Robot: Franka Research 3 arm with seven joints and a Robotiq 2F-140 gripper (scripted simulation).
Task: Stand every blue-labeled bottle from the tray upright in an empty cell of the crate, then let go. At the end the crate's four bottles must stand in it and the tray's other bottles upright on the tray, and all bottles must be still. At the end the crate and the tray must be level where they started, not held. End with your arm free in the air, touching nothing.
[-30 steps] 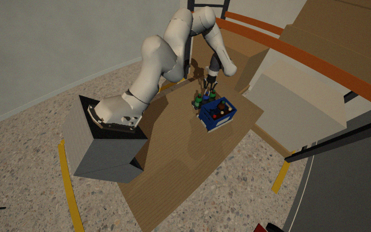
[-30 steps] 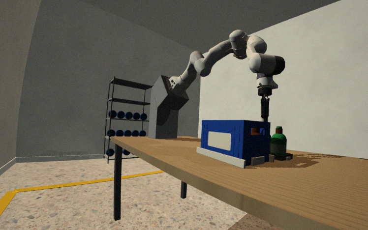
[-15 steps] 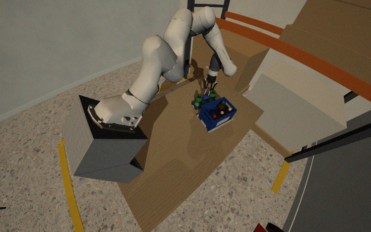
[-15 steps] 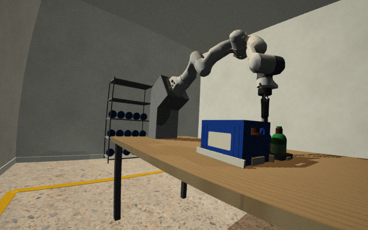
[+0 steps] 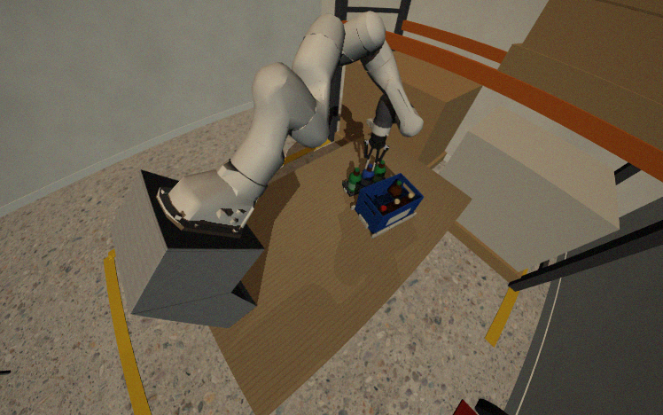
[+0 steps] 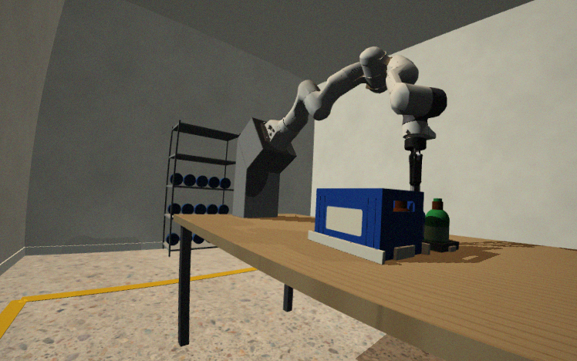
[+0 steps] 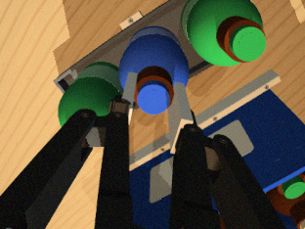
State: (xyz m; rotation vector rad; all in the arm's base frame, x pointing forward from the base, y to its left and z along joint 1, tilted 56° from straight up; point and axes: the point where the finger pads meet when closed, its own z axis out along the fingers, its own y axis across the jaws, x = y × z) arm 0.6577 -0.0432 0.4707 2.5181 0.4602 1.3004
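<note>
The blue-labeled bottle is 90 mm below my hand. From my hand the other things lie so: dark tray 160 mm below; crate 120 mm behind, 190 mm to the right, 90 mm below.
</note>
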